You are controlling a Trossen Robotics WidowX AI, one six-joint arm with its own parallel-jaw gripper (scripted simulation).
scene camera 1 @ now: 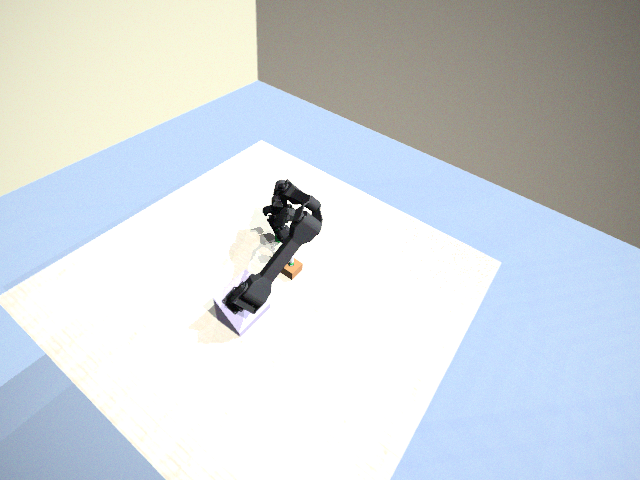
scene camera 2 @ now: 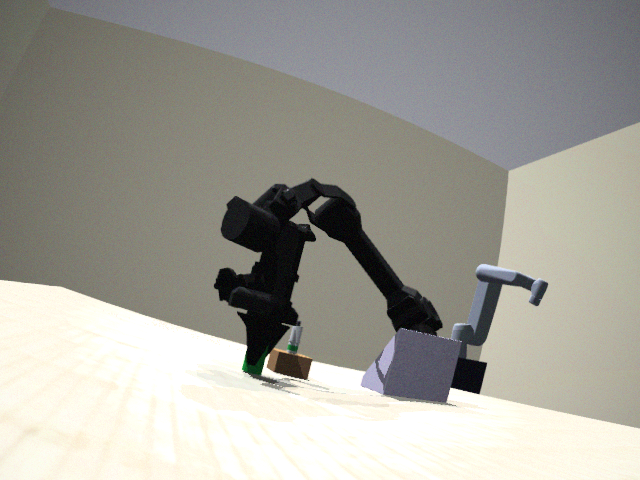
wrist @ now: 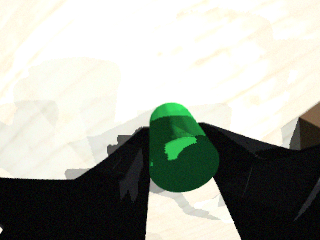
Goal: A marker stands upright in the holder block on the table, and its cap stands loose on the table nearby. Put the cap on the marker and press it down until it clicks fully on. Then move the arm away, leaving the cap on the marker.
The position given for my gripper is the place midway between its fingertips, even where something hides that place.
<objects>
My gripper (scene camera 2: 254, 364) carries a green cap (wrist: 181, 158).
</objects>
